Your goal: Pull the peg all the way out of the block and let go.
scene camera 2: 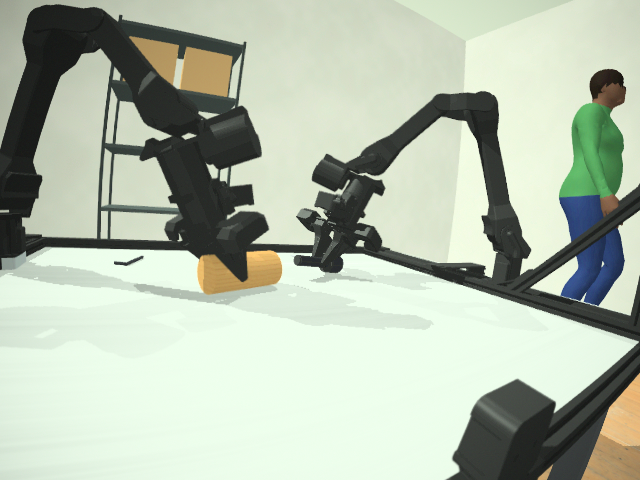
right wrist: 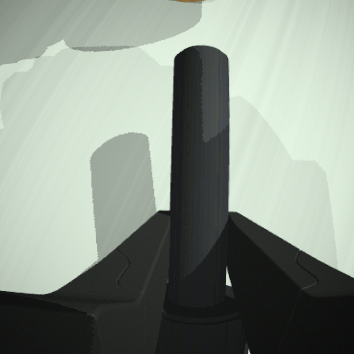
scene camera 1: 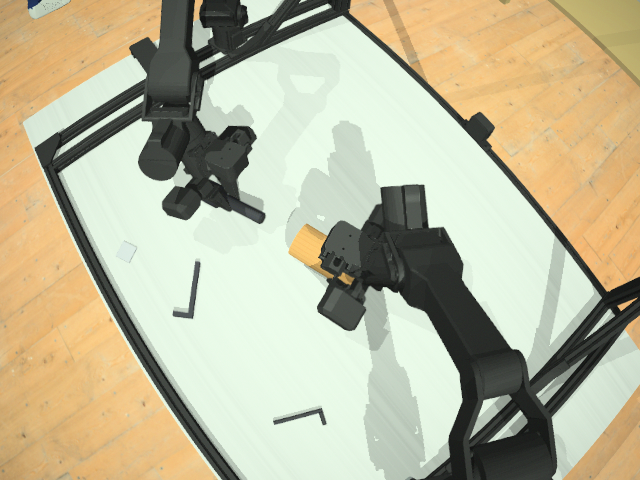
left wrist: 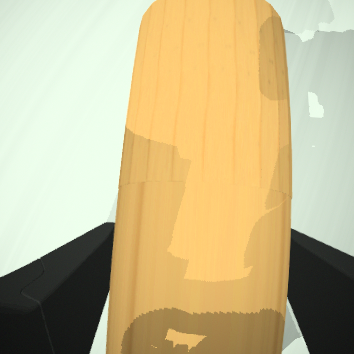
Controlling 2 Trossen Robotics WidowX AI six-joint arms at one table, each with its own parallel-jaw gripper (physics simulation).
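Frame: origin at the left arm's base, x up, y right, z ahead, level; millimetres.
Seen in the pictures: left gripper, fingertip midpoint: (scene camera 2: 232,276) (scene camera 1: 338,265) (left wrist: 197,237); right gripper, fingertip midpoint: (scene camera 2: 316,264) (right wrist: 196,222) (scene camera 1: 233,205); left arm's base, link origin: (scene camera 2: 0,253); right arm's base, link origin: (scene camera 2: 504,282) (scene camera 1: 227,40).
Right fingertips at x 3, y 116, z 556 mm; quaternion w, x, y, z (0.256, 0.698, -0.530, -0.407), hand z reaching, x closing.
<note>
Offsets run from my right fingertips to a thing's top centre. "*": to the spot under its first point.
The block, a light-wood cylinder @(dx +35, dy +58, dz -174 mm) (scene camera 1: 307,245) (scene camera 2: 264,268) (left wrist: 210,100), lies roughly level, low over the table. My left gripper (scene camera 1: 337,269) (scene camera 2: 230,266) (left wrist: 197,237) is shut on it, one finger on each side. The peg, a dark round rod @(dx +24, dy -1, dz +4 mm) (scene camera 1: 249,210) (scene camera 2: 306,259) (right wrist: 200,150) with a thicker collar at its rear, is wholly outside the block, with an open gap between its tip and the block's near end. My right gripper (scene camera 1: 225,199) (scene camera 2: 327,258) (right wrist: 196,222) is shut on the peg and holds it low over the table. The block's hole is hidden.
Two black L-shaped bars @(dx -14, dy -148, dz -56 mm) (scene camera 1: 194,289) @(dx -16, dy -149, dz -336 mm) (scene camera 1: 299,414) and a small pale square @(* dx -19, dy -194, dz +68 mm) (scene camera 1: 126,251) lie on the white table. A black frame rail (scene camera 1: 129,335) (scene camera 2: 563,310) runs round the table. In scene camera 2, shelves (scene camera 2: 180,32) and a person (scene camera 2: 594,144) stand beyond it.
</note>
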